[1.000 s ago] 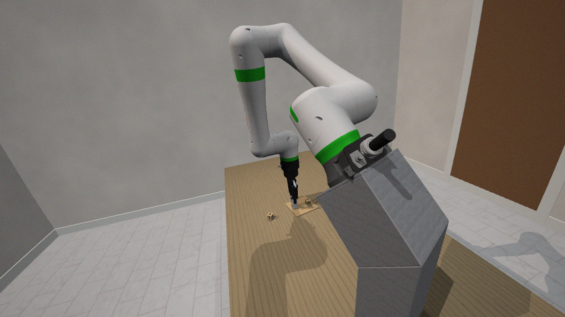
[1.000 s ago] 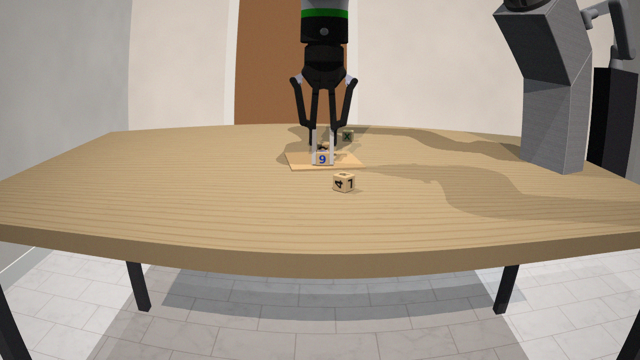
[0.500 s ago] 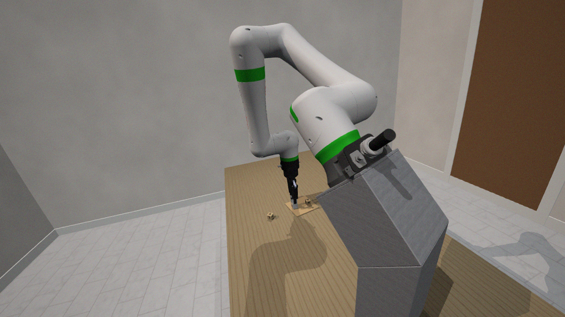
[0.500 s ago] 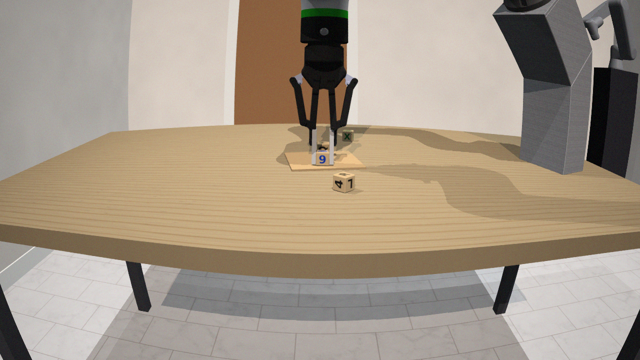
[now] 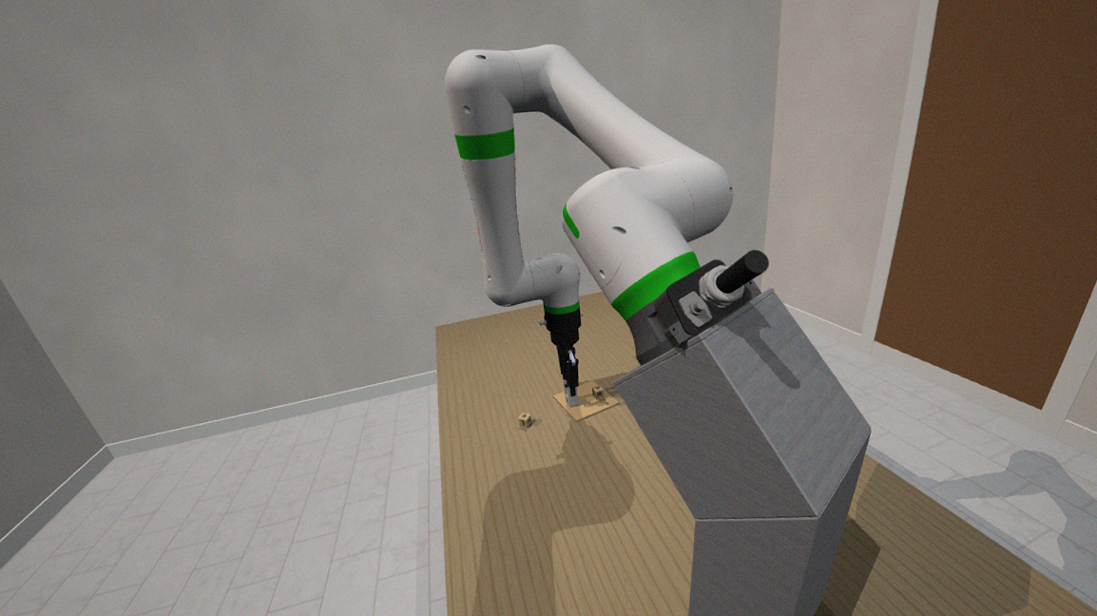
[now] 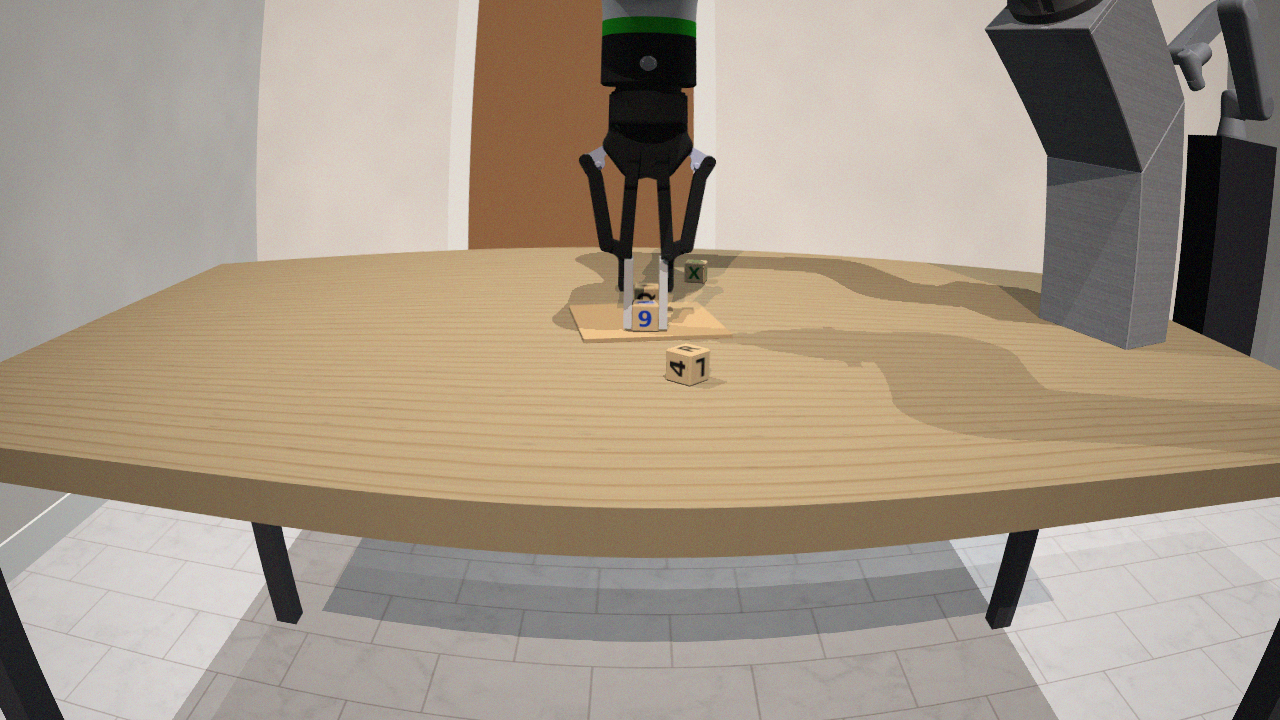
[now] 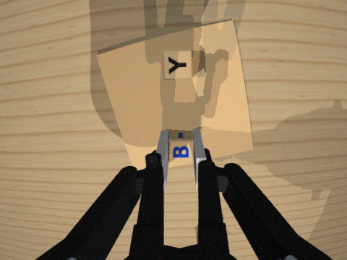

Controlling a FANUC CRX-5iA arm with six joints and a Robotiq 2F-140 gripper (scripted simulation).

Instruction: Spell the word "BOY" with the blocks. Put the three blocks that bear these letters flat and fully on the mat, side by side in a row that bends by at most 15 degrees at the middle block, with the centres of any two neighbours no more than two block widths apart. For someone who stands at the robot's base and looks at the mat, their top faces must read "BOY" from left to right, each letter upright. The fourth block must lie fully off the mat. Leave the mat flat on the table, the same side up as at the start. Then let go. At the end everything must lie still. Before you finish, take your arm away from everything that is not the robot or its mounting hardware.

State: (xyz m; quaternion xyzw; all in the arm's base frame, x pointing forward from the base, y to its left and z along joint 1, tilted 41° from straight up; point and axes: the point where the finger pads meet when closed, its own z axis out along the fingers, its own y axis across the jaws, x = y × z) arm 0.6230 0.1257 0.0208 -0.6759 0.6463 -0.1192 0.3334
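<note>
Right now the block is 2 cm below my hand. The rest, counted from my hand: tan mat 1 cm ahead, 4 cm to the right, 4 cm below.
</note>
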